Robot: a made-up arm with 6 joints.
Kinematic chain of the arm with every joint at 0, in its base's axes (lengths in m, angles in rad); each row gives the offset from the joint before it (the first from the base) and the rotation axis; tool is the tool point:
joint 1: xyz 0 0 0.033 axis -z
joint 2: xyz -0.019 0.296 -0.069 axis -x
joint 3: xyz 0 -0.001 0.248 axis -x
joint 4: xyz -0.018 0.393 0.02 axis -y
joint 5: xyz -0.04 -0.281 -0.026 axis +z
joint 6: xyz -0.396 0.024 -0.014 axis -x
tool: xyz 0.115 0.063 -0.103
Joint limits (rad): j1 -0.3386..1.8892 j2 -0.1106..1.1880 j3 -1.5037..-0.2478 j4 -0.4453..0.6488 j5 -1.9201..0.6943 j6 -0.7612..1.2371
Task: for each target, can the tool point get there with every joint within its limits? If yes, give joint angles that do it. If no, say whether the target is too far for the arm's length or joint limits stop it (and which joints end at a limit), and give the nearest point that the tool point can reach.
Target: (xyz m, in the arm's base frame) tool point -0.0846 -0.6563 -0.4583
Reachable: no: joint limits stop it (at a limit: joint 1, joint 2, joint 3, joint 5) | nearest point 0.5584 -0.3009 -0.2805 | short by 0.756 m
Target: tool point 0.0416 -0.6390 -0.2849
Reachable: no: joint limits stop it (at a limit: joint 1, joint 2, joint 3, joint 5) | nearest point 0.5686 -0.3221 -0.2672 | short by 0.615 m
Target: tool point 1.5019 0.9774 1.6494
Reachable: no: too far | nearest point 0.6280 0.4087 0.4707 | short by 1.574 m
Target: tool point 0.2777 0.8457 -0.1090
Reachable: yes | joints 0.5224 1.0705 -0.8379 -0.1358 -0.9757 0.0063
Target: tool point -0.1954 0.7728 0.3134
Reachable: yes | joints -0.0580 0.3497 -0.8807 0.1440 -0.8560 -0.4401
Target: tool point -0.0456 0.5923 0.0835
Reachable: yes | joints 0.5131 0.3551 -0.9958 0.0796 0.2702 0.8800
